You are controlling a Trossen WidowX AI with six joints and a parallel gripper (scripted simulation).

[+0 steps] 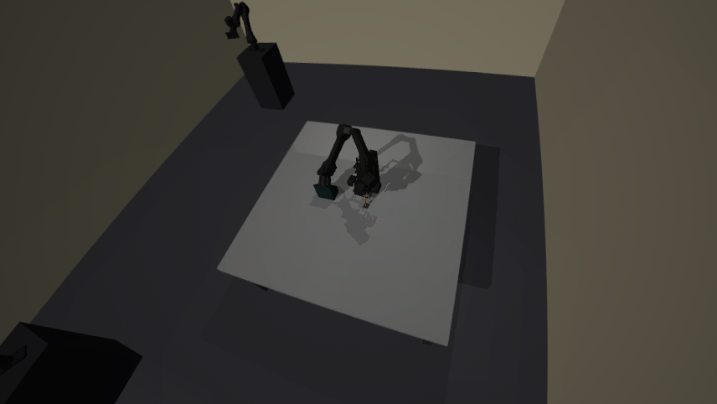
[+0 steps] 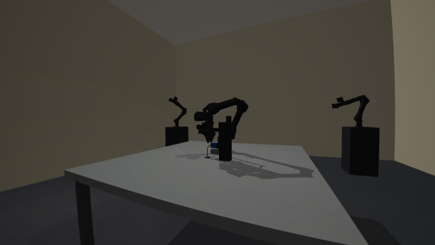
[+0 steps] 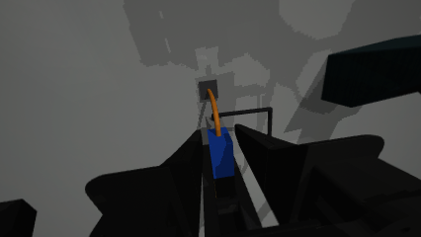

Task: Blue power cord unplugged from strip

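The blue plug is 6 cm to the left of my gripper tip and 1 cm below it.
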